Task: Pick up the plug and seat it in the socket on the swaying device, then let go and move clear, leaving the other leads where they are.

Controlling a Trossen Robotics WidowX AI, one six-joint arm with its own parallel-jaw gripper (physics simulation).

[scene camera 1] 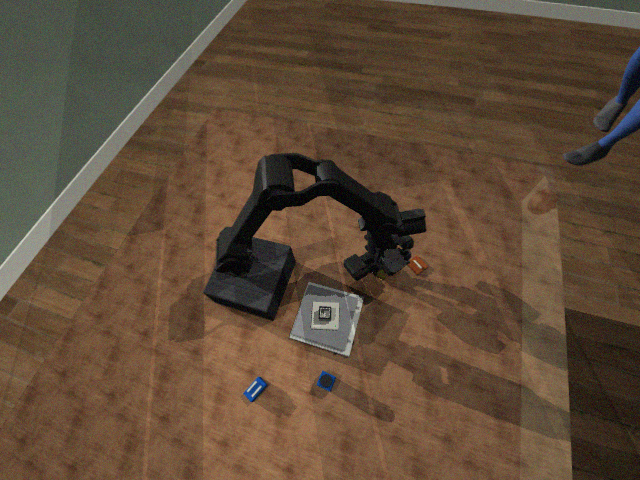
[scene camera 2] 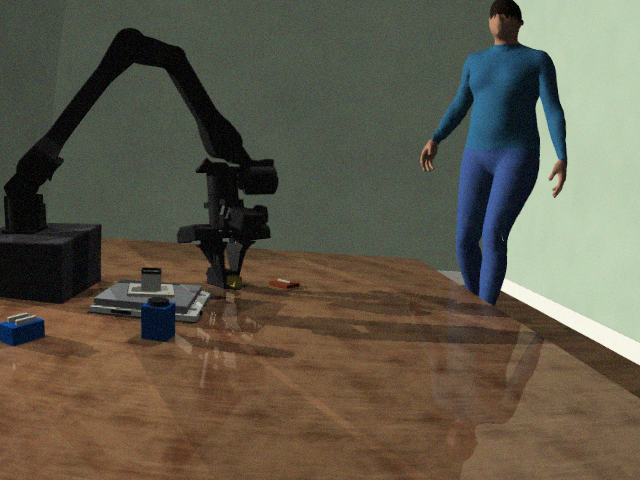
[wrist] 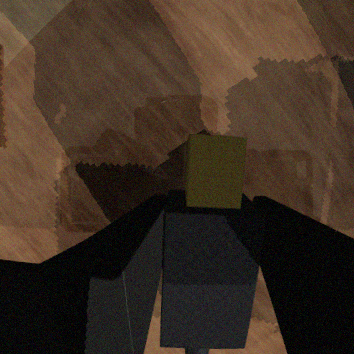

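Note:
The plug [wrist: 207, 250] has a dark rectangular body, and its yellow tip [scene camera 1: 381, 274] [scene camera 2: 234, 282] [wrist: 215, 172] points away from the wrist. My gripper [scene camera 1: 376, 267] [scene camera 2: 225, 277] [wrist: 209, 207] points down and is shut on the plug's dark body, one finger on each side. The plug is at or just above the table; a gap beneath it cannot be made out. The socket [scene camera 1: 324, 312] [scene camera 2: 151, 279] is a small upright square housing on a white plate, on top of the flat grey device [scene camera 1: 302, 330] [scene camera 2: 186, 300]. The device is between the gripper and the blue blocks in scene view 1.
An orange block [scene camera 1: 417, 265] [scene camera 2: 284, 283] with a white bar lies close beside the gripper. A blue block [scene camera 1: 255, 389] [scene camera 2: 21, 330] with white bars and a blue block [scene camera 2: 158, 321] with a round black top stand beyond the device. A person [scene camera 2: 501, 103] stands behind the table.

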